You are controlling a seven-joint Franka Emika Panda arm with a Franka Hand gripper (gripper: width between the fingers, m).
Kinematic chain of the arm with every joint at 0, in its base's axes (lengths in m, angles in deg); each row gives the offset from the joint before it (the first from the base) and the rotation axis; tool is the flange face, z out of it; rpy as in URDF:
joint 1: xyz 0 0 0.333 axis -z
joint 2: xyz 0 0 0 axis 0.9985 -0.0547 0
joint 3: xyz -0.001 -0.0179 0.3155 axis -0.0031 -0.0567 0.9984
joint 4: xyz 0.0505 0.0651 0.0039 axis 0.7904 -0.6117 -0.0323
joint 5: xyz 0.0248 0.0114 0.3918 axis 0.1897 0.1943 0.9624
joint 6: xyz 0 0 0 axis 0.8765 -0.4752 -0.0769
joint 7: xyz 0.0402 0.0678 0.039 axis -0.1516 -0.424 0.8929
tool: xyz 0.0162 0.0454 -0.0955 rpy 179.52 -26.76 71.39
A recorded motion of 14 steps. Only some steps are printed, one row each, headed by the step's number.
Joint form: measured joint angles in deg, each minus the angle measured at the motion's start. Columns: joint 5, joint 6, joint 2, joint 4, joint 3, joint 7, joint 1.
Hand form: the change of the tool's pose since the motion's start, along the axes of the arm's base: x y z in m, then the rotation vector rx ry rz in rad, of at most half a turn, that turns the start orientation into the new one. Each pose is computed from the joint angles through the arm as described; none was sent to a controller.
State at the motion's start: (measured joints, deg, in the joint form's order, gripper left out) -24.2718 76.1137 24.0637 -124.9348 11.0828 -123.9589 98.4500
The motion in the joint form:
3: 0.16 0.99 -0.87 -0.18 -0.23 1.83 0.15
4: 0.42 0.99 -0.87 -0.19 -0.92 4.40 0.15
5: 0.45 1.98 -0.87 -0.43 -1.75 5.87 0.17
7: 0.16 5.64 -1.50 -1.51 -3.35 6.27 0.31
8: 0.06 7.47 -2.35 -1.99 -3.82 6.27 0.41
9: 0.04 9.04 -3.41 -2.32 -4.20 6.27 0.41
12: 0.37 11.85 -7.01 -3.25 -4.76 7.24 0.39
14: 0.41 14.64 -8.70 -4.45 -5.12 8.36 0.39
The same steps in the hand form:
3: 0.0012 -0.0025 -0.0058 0.0016 0.0017 0.0257
4: -0.0015 -0.0063 -0.0069 0.0111 0.0004 0.0576
5: -0.0039 -0.0111 -0.0084 0.0120 -0.0123 0.0710
7: -0.0071 -0.0205 -0.0176 0.0016 -0.0426 0.0583
8: -0.0067 -0.0238 -0.0245 -0.0041 -0.0492 0.0525
9: -0.0054 -0.0262 -0.0319 -0.0080 -0.0508 0.0484
12: -0.0023 -0.0286 -0.0585 -0.0013 -0.0220 0.0574
14: -0.0021 -0.0283 -0.0745 -0.0038 -0.0190 0.0755

